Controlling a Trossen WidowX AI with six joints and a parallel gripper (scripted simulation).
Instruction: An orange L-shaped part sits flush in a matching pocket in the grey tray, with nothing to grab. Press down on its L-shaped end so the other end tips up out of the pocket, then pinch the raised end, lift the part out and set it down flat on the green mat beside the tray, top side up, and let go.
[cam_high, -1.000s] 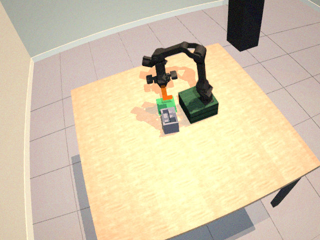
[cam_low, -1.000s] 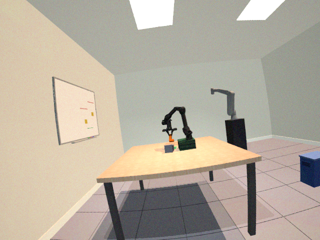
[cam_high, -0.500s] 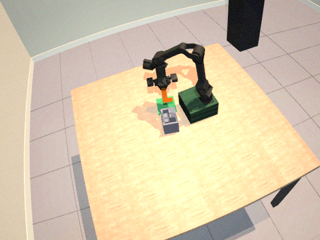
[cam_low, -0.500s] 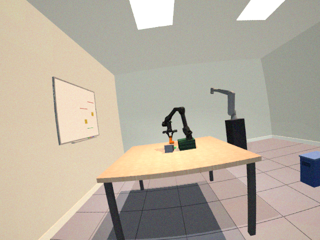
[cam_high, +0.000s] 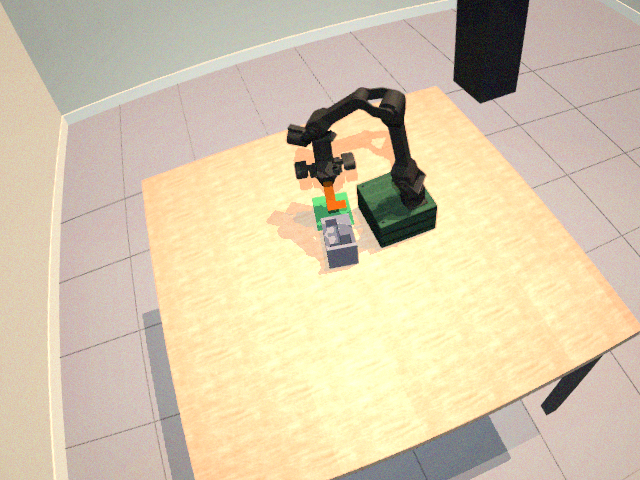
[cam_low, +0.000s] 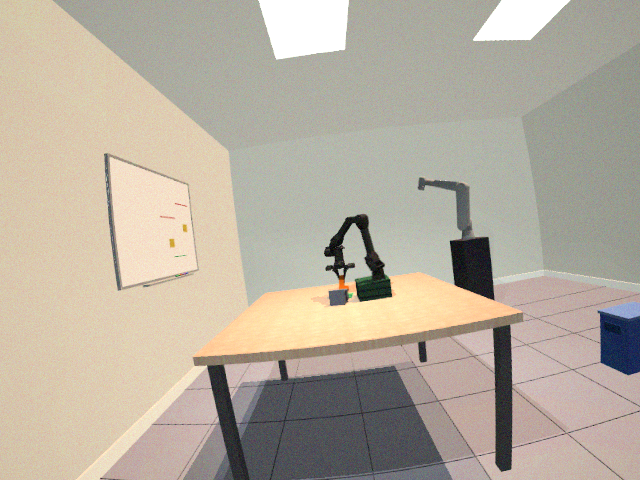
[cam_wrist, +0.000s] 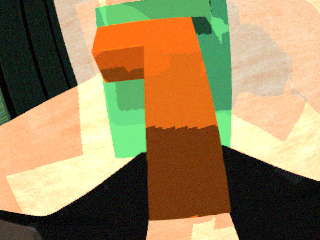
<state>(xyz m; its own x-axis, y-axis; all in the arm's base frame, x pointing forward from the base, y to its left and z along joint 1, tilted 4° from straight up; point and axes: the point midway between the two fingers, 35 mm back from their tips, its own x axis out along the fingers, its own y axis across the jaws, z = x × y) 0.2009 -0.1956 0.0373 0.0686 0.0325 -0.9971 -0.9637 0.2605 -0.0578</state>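
Now: the green mat 2 cm to the left of my gripper tip and 12 cm below it. From my gripper tip the other things lie so: orange L-shaped part (1 cm behind, 3 cm to the left, 3 cm below).
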